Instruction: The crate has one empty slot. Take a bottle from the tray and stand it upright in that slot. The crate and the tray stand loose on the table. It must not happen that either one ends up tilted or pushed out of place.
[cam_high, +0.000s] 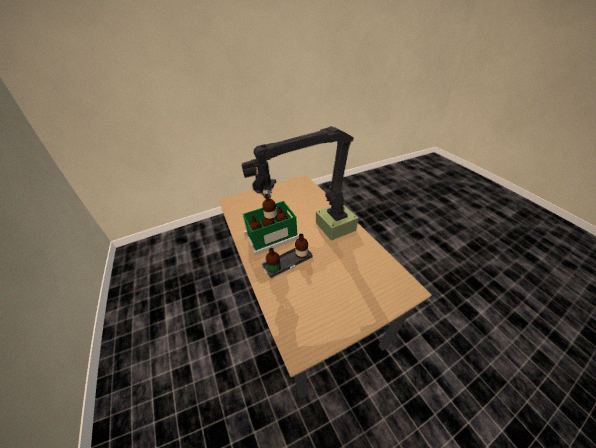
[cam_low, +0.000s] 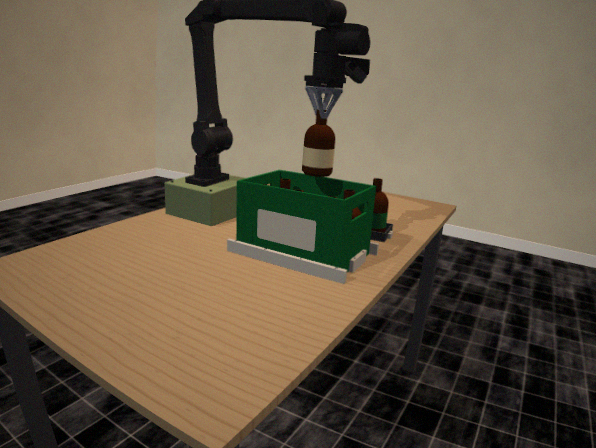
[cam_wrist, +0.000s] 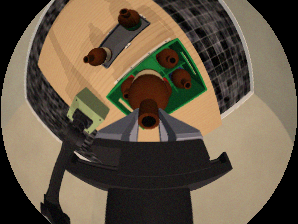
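My gripper is now 6 cm above the brown bottle. From my hand the other things lie so: green crate: 4 cm to the right, 25 cm below; then dark tray: 1 cm behind, 19 cm to the left, 32 cm below.
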